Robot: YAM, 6 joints.
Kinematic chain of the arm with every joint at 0, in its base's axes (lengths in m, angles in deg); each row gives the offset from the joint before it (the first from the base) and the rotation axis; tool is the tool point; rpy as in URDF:
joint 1: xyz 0 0 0.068 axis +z
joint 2: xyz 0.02 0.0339 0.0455 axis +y
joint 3: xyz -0.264 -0.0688 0 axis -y
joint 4: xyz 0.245 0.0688 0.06 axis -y
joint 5: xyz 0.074 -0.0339 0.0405 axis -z
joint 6: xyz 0.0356 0 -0.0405 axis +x
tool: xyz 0 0 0 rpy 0 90 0
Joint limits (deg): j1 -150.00..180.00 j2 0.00..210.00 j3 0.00..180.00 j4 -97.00..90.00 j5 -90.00..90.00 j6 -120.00..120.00
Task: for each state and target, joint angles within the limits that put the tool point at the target. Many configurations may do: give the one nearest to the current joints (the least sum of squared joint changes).
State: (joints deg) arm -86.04 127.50 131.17 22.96 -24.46 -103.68
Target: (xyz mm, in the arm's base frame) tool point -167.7 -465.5 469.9
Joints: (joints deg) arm -111.46 122.76 128.35 22.85 -23.61 -103.68
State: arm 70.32 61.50 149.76 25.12 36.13 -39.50
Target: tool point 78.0 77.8 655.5
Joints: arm 58.03 67.77 111.61 14.56 44.54 -39.50
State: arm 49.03 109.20 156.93 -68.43 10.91 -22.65
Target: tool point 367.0 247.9 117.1
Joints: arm 34.93 142.35 116.29 -81.39 11.11 -22.65
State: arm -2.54 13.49 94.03 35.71 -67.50 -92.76
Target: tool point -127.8 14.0 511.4
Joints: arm 8.73 17.55 70.67 31.24 -69.04 -92.76
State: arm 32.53 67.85 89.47 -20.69 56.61 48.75
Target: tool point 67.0 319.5 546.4
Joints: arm 82.78 90.95 112.53 -7.98 47.61 48.75
